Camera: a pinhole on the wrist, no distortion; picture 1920 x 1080 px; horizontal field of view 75.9 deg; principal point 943.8 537.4 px. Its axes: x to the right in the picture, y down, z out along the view. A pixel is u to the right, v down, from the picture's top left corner.
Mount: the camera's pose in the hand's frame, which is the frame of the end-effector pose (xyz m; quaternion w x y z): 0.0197 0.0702 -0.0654 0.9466 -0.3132 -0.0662 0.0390
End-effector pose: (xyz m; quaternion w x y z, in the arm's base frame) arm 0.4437 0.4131 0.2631 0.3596 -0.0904 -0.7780 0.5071
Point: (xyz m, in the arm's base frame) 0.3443 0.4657 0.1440
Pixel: 1338.3 455.6
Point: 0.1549 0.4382 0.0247
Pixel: 1462.3 508.6
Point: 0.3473 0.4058 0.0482
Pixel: 837.7 527.1
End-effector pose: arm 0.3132 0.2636 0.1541 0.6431 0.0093 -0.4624 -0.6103
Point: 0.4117 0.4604 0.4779
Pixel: 1119.0 587.5
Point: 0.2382 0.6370 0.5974
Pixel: 1025.6 200.1
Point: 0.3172 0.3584 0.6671
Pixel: 1698.4 402.0
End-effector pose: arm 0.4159 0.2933 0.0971 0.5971 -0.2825 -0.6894 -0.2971
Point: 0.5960 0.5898 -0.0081
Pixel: 598.9 927.7
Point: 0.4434 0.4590 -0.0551
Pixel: 87.1 129.2
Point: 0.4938 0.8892 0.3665
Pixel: 1730.2 667.7
